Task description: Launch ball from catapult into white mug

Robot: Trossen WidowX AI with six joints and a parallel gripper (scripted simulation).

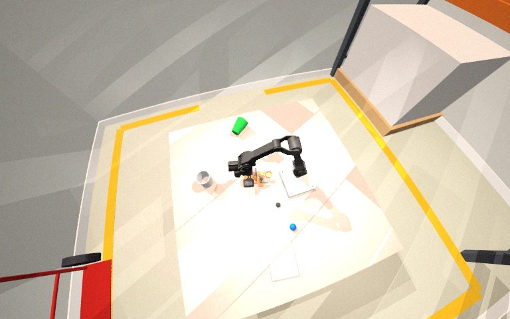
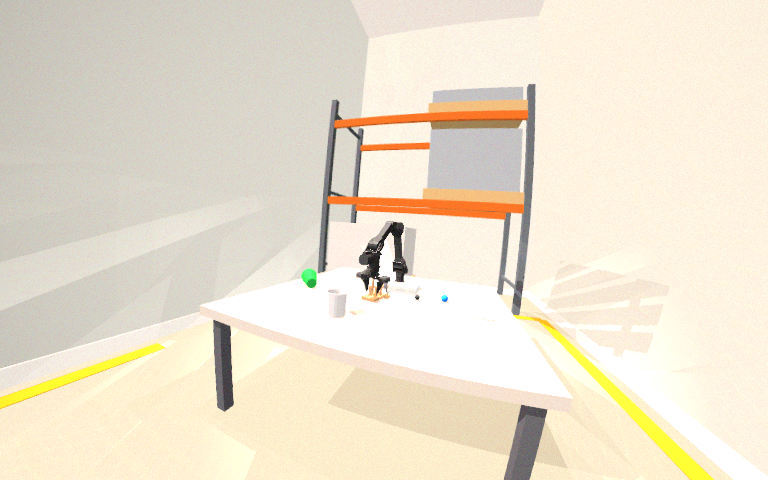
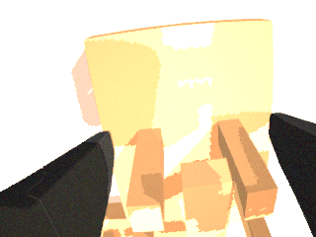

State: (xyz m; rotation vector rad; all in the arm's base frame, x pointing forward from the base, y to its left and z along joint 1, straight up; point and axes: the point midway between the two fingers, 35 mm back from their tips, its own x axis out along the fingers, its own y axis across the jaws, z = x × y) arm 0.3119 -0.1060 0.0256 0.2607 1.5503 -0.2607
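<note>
Now: the dark ball 240 mm to the left of my gripper tip, 100 mm behind it and 20 mm below it. The rest, counted from my gripper tip: white mug: 270 mm ahead, 90 mm to the right, 10 mm below; then blue ball: 390 mm to the left, 120 mm behind, 20 mm below; then wooden catapult: 60 mm behind, 40 mm to the left, 20 mm above.
</note>
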